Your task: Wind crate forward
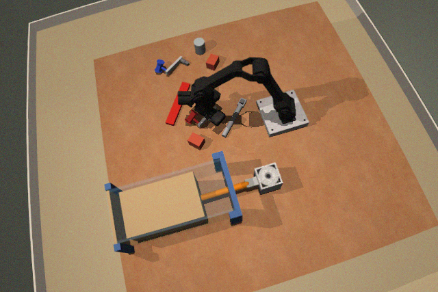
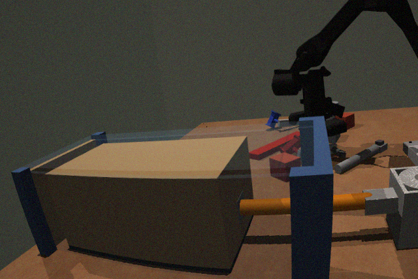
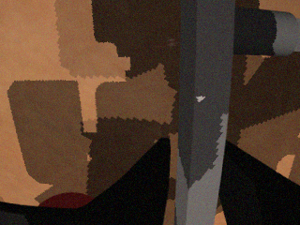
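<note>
Right now my gripper tip is 6 cm short of the red knob and 2 cm below it. From my gripper tip the other things lie so: long red bar 12 cm ahead, 11 cm to the right; then winch handle 1 cm ahead, 1 cm above; then grey block 16 cm to the right, 3 cm behind, 1 cm above.
</note>
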